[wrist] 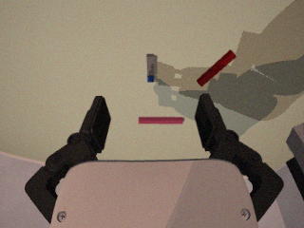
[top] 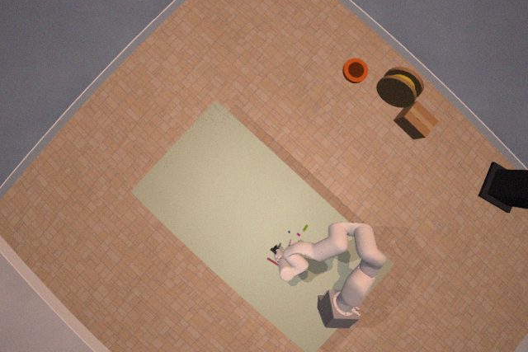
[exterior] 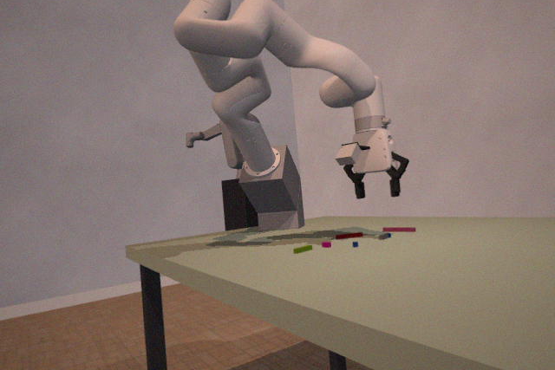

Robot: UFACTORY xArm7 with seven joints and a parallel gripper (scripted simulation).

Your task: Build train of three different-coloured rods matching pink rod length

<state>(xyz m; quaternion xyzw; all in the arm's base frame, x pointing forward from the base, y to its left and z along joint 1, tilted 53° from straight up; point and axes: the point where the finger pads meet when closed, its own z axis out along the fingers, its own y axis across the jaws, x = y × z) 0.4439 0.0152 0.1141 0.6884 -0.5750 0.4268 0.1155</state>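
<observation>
Right now my hand is 180 mm to the left of the lime rod, 100 mm past it and 100 mm above it. From my hand the other things lie so: grey rod: 100 mm below, 10 mm to the left; then red rod: 100 mm below, 100 mm behind, 10 mm to the left; then pink rod: 130 mm to the left, 100 mm below, 10 mm behind.
</observation>
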